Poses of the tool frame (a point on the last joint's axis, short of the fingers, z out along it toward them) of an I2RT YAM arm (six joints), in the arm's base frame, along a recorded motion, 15 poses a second.
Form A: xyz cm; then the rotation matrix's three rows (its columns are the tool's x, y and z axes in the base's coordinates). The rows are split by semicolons.
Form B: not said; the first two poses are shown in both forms.
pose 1, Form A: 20.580, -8.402, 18.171; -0.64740, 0.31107, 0.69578; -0.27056, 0.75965, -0.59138; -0.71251, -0.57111, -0.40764
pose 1, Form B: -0.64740, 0.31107, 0.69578, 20.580; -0.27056, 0.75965, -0.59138, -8.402; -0.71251, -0.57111, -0.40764, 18.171; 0, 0, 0, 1
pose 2, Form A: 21.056, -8.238, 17.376; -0.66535, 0.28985, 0.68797; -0.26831, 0.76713, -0.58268; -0.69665, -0.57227, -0.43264
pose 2, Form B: -0.66535, 0.28985, 0.68797, 21.056; -0.26831, 0.76713, -0.58268, -8.238; -0.69665, -0.57227, -0.43264, 17.376; 0, 0, 0, 1
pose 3, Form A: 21.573, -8.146, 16.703; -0.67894, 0.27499, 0.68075; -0.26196, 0.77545, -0.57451; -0.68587, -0.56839, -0.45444
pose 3, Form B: -0.67894, 0.27499, 0.68075, 21.573; -0.26196, 0.77545, -0.57451, -8.146; -0.68587, -0.56839, -0.45444, 16.703; 0, 0, 0, 1
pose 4, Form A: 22.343, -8.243, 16.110; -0.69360, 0.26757, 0.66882; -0.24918, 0.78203, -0.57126; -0.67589, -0.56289, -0.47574
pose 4, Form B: -0.69360, 0.26757, 0.66882, 22.343; -0.24918, 0.78203, -0.57126, -8.243; -0.67589, -0.56289, -0.47574, 16.110; 0, 0, 0, 1
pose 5, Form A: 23.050, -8.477, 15.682; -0.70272, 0.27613, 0.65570; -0.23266, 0.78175, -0.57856; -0.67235, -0.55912, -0.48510
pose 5, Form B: -0.70272, 0.27613, 0.65570, 23.050; -0.23266, 0.78175, -0.57856, -8.477; -0.67235, -0.55912, -0.48510, 15.682; 0, 0, 0, 1
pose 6, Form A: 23.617, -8.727, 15.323; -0.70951, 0.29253, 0.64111; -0.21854, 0.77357, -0.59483; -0.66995, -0.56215, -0.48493
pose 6, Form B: -0.70951, 0.29253, 0.64111, 23.617; -0.21854, 0.77357, -0.59483, -8.727; -0.66995, -0.56215, -0.48493, 15.323; 0, 0, 0, 1
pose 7, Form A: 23.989, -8.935, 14.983; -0.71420, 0.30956, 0.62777; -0.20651, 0.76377, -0.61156; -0.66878, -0.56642, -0.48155
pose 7, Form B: -0.71420, 0.30956, 0.62777, 23.989; -0.20651, 0.76377, -0.61156, -8.935; -0.66878, -0.56642, -0.48155, 14.983; 0, 0, 0, 1
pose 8, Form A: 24.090, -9.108, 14.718; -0.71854, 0.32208, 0.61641; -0.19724, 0.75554, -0.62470; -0.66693, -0.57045, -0.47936
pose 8, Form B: -0.71854, 0.32208, 0.61641, 24.090; -0.19724, 0.75554, -0.62470, -9.108; -0.66693, -0.57045, -0.47936, 14.718; 0, 0, 0, 1
